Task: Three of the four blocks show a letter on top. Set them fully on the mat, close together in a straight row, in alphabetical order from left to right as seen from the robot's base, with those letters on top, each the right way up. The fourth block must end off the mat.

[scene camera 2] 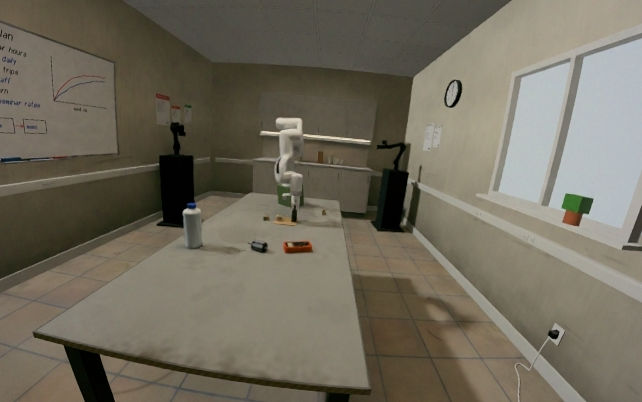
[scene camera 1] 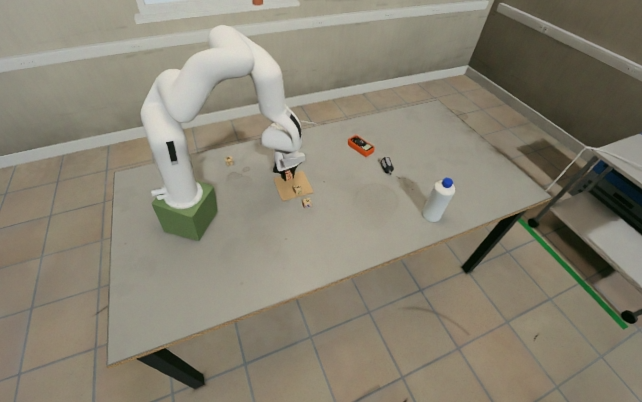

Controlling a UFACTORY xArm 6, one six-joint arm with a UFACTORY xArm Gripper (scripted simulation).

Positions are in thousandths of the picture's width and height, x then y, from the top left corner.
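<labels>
I see a white bottle (scene camera 1: 689, 479), and the bottle is 116 cm from the lens.
</labels>
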